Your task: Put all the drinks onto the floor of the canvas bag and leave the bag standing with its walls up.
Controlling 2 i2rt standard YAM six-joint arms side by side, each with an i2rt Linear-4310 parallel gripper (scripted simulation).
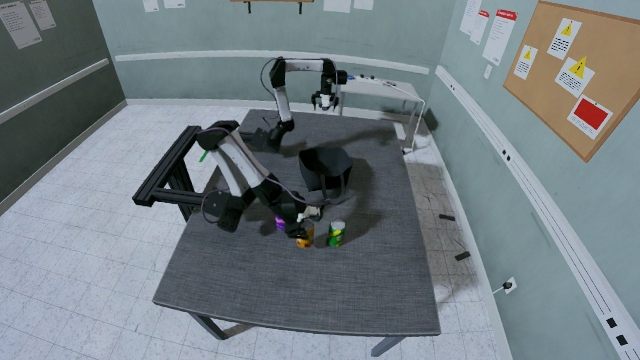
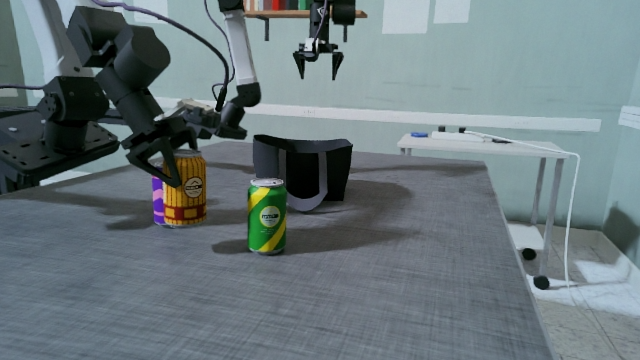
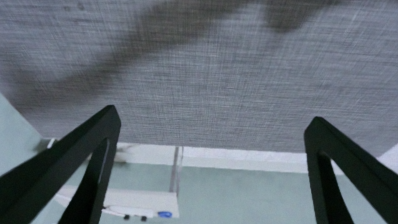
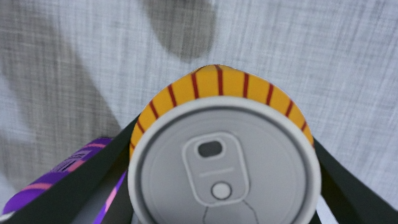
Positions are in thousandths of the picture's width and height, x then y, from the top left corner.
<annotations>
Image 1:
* black canvas bag: 496,440
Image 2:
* my right gripper: 295,504
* black canvas bag: 488,474
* orange can: 290,574
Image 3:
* my left gripper: 536,529
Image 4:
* my right gripper: 549,533
</annotations>
